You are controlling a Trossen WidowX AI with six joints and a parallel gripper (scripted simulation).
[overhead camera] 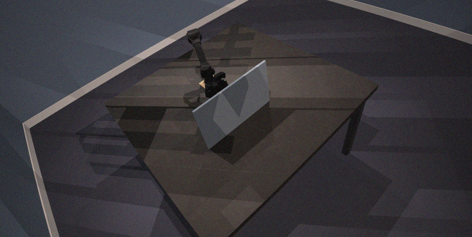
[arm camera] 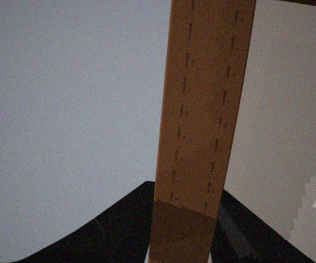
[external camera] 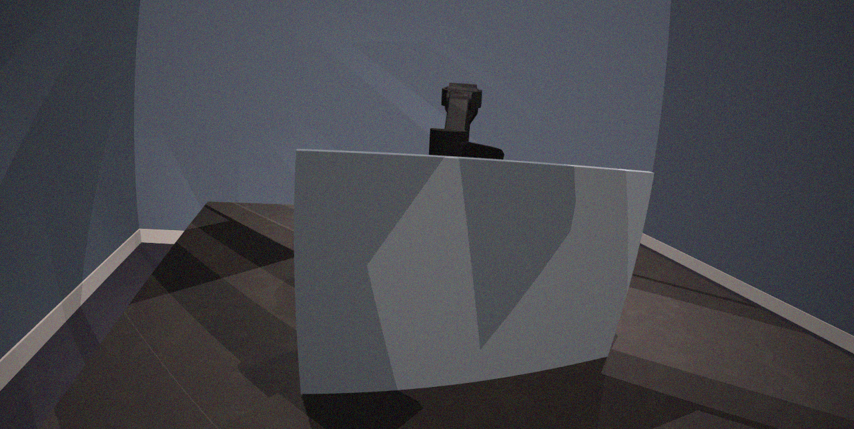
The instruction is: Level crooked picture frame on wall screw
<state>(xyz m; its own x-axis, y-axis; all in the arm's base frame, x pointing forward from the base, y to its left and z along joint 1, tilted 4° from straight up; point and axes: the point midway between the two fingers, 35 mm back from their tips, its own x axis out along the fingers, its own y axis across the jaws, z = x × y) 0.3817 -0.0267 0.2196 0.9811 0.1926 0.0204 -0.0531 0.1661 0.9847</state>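
My gripper tip is 5 cm above the wooden picture frame, 1 cm to the left of it and 1 cm short of it. Also, from my gripper tip: grey wall panel 6 cm below, 2 cm ahead, 1 cm to the left.
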